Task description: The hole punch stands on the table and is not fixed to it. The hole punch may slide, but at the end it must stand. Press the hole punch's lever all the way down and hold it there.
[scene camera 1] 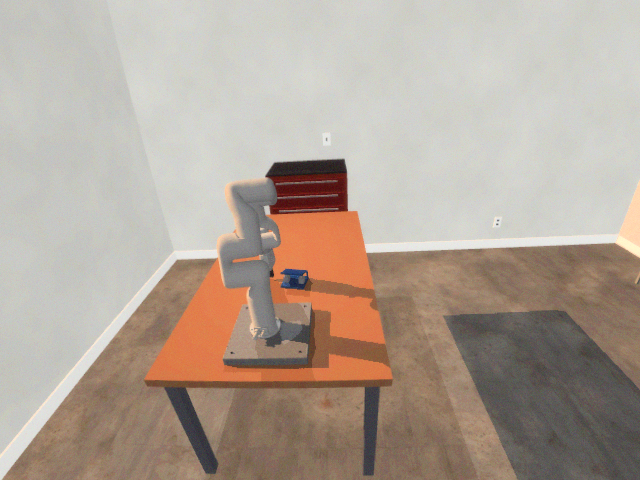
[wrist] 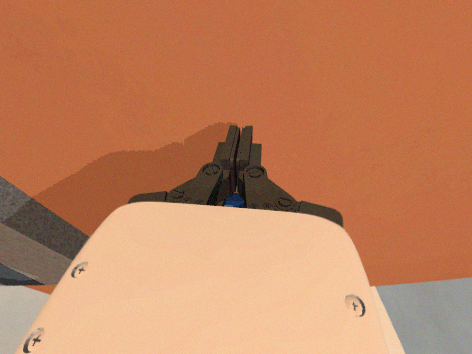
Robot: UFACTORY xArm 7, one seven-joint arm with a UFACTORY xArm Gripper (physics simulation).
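Pixels of known places: gripper, fingertip midpoint: (scene camera 1: 271, 276) (wrist: 241, 142); arm's base at its link origin: (scene camera 1: 265, 327).
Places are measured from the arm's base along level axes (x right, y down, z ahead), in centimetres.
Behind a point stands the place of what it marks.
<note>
The blue hole punch (scene camera 1: 294, 279) @(z 38.4, x 3.9, y 2.4 cm) stands upright on the table, with grey parts between its base and its top lever (scene camera 1: 293, 271) @(z 37.0, x 4.2, y -3.4 cm). A gap shows between the lever and the base, so the lever is raised. In the wrist view, a small blue patch (wrist: 234, 201) @(z 38.9, x -1.4, y 2.4 cm) shows behind the finger linkages; the rest is hidden by the gripper's housing. My gripper (scene camera 1: 271, 274) @(z 40.0, x -9.1, y 2.1 cm) (wrist: 241, 142) @(z 40.0, x -9.1, y 2.1 cm) is shut and empty. In the scene view it is low over the table, left of the hole punch and apart from the lever.
The orange table (scene camera 1: 330, 237) @(z 89.4, x 17.2, y 3.7 cm) carries the arm's grey base plate (scene camera 1: 284, 354) @(z -13.4, x 11.1, y 0.1 cm) in front of the hole punch, toward the near table edge. A red drawer cabinet (scene camera 1: 310, 189) stands beyond the table's far edge. A dark mat (scene camera 1: 542, 361) lies on the floor at the right.
</note>
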